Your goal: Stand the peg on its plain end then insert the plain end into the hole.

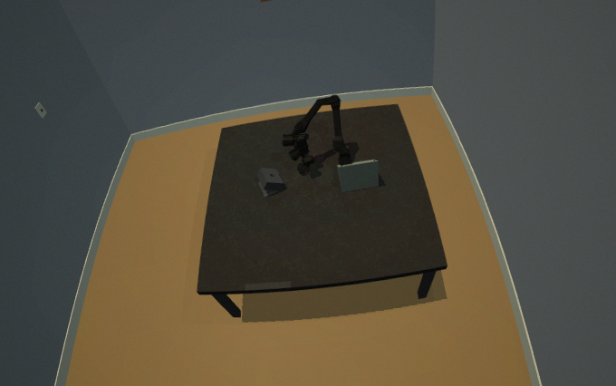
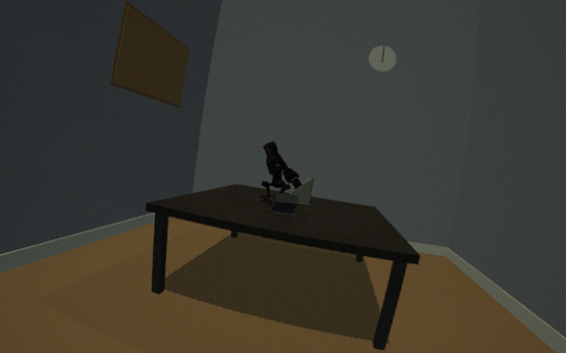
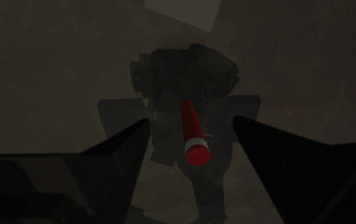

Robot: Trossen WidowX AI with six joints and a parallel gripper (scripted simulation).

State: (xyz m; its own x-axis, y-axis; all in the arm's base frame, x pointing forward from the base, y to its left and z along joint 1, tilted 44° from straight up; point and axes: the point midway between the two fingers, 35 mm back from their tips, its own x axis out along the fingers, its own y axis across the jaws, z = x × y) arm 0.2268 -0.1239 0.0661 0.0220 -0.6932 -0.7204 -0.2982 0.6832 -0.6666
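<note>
Right now the peg is 20 mm above my gripper tip. From my gripper tip the other things lie so: grey sloped panel (210 mm ahead, 100 mm to the left, 20 mm above).
</note>
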